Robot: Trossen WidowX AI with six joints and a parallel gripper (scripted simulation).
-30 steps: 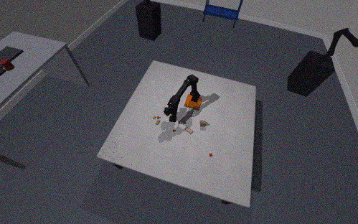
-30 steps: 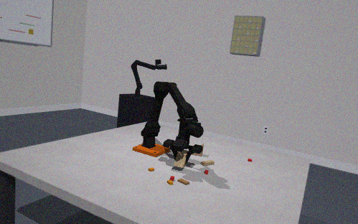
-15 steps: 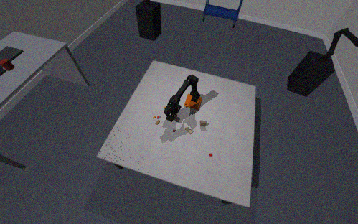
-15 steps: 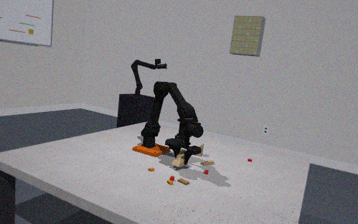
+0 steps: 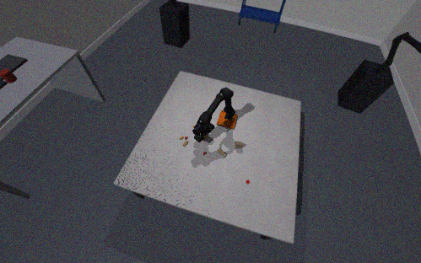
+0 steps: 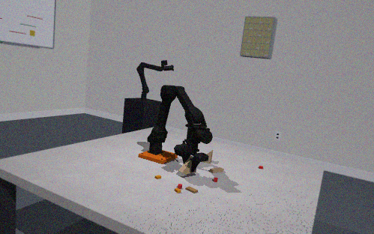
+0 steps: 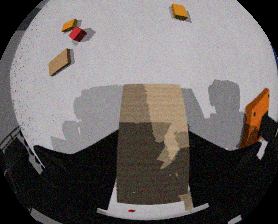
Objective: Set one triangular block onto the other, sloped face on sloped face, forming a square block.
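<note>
My gripper tip is now 1 cm to the right of the tan triangular block and 1 cm below it.
</note>
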